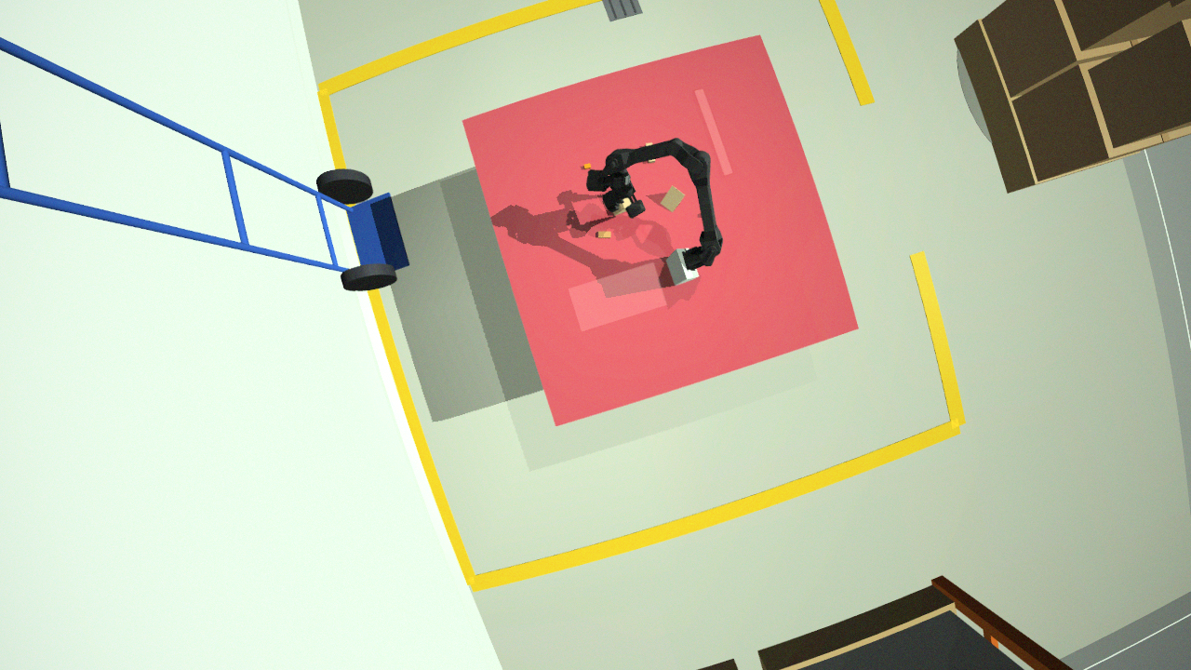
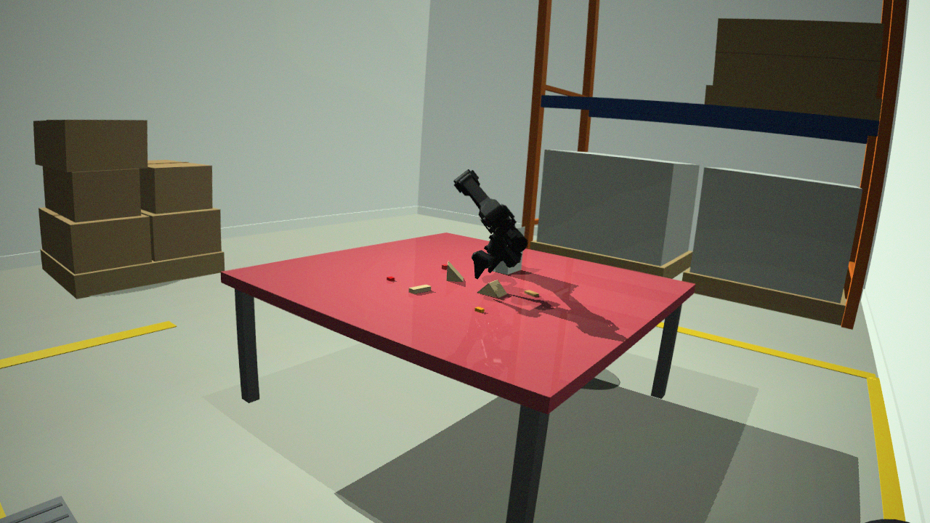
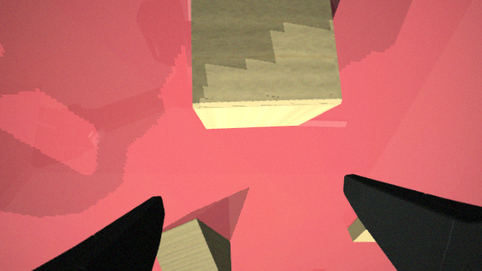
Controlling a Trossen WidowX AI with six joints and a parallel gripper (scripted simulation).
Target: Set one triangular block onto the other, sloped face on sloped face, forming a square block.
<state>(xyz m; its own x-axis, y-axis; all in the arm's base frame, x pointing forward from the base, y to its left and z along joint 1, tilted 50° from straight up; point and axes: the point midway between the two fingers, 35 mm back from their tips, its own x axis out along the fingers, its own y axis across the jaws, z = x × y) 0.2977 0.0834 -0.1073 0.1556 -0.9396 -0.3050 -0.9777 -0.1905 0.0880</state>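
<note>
Right now my gripper tip is 130 mm to the right of the brown piece, 100 mm past it and 50 mm above it. The rest, counted from my gripper tip: orange piece (180 mm ahead, 140 mm to the left, 50 mm below); tan bar (180 mm ahead, 120 mm to the right, 50 mm below); small red cube (270 mm to the right, 110 mm behind, 40 mm below).
</note>
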